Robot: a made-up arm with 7 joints.
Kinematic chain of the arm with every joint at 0, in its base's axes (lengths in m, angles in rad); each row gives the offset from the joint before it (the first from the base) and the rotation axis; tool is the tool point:
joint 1: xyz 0 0 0.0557 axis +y
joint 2: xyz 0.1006 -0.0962 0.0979 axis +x
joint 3: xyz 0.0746 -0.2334 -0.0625 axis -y
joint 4: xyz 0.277 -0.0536 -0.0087 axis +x
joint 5: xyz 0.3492 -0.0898 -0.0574 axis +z
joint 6: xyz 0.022 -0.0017 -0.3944 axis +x
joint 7: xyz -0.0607 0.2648 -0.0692 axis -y
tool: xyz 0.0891 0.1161 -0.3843
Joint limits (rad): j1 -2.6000..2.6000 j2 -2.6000..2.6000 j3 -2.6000..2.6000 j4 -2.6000..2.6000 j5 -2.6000..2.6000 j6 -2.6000..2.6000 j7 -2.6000..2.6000
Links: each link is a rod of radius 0.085 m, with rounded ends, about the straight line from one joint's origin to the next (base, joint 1, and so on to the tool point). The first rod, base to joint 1, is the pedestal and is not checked.
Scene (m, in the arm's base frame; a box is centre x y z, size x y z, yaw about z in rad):
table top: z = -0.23
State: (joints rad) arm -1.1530 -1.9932 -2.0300 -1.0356 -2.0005 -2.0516 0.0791
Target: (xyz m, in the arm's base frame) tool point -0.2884 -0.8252 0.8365
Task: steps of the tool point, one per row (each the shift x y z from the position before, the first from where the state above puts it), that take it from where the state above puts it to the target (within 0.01 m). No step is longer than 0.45 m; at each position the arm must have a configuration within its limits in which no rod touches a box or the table.
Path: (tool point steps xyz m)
1: -0.0519 -0.1910 0.2732
2: 0.0645 -0.2748 0.2327
3: 0.1887 -0.3128 0.1371
4: 0.2883 -0.2922 -0.0001

